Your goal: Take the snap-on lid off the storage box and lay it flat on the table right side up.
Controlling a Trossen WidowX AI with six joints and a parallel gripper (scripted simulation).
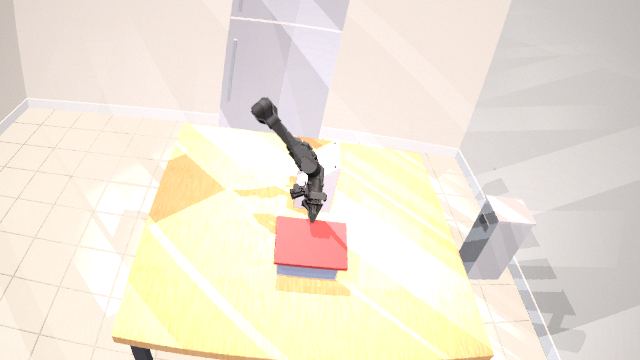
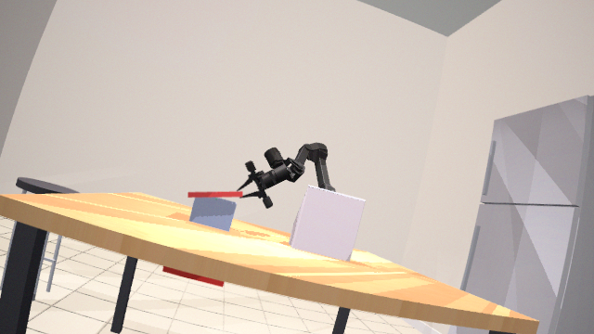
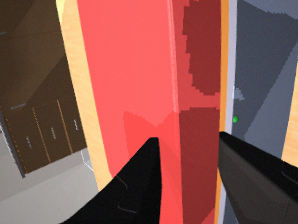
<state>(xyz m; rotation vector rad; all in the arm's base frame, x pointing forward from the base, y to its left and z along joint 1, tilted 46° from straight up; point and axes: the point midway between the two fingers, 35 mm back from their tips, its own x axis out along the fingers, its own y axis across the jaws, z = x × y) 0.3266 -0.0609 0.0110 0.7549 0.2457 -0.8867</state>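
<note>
My gripper tip is now 8 cm short of the lid, 2 cm above it and 1 cm to the left of it. Also, from my gripper tip: storage box (8 cm below, 7 cm ahead, 1 cm to the right).
</note>
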